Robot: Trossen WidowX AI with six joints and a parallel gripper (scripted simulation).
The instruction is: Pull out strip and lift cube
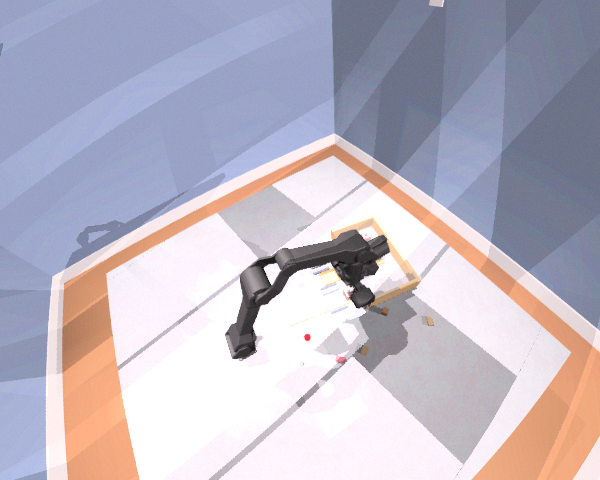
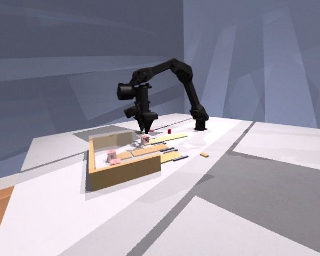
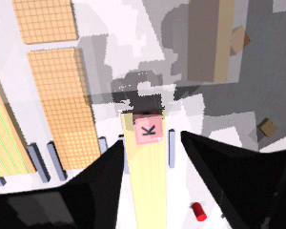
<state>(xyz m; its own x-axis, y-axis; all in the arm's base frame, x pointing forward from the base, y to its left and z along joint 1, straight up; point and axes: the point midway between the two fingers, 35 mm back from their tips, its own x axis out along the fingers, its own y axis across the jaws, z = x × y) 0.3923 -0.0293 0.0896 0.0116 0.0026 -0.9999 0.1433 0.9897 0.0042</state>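
My gripper tip is 20 cm past the red block, 5 cm to the left of it and 4 cm above it.
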